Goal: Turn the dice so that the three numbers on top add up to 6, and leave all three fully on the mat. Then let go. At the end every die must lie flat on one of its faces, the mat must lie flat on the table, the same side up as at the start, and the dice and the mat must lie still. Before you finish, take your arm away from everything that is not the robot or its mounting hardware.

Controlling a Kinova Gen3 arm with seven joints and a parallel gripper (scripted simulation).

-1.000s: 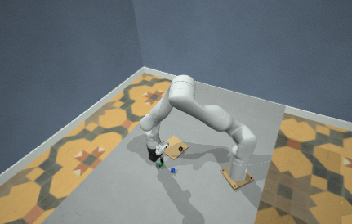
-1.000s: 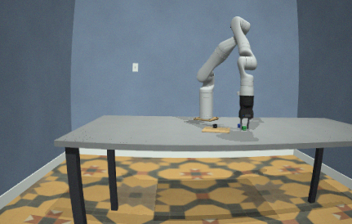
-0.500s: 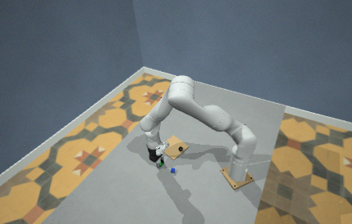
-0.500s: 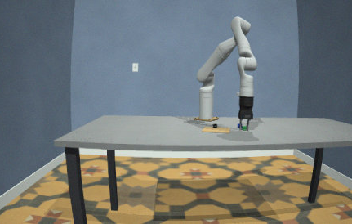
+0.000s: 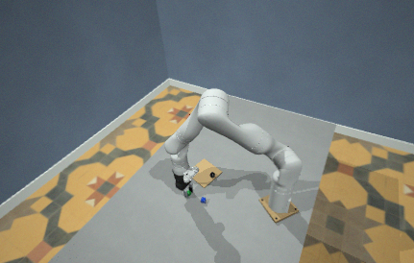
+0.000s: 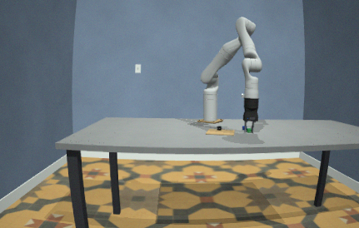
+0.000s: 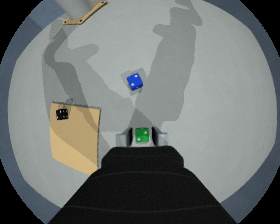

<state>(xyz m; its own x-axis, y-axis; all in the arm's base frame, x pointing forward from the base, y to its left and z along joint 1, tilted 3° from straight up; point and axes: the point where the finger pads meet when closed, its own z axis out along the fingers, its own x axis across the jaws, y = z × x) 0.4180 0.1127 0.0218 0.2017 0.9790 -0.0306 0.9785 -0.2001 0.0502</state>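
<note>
Right now the green die is 10 mm below my hand. The rest, counted from my hand: black die 70 mm behind, 150 mm to the right; then blue die 80 mm behind, 10 mm to the left, 10 mm below; then tan mat 10 mm behind, 150 mm to the right, 20 mm below.
</note>
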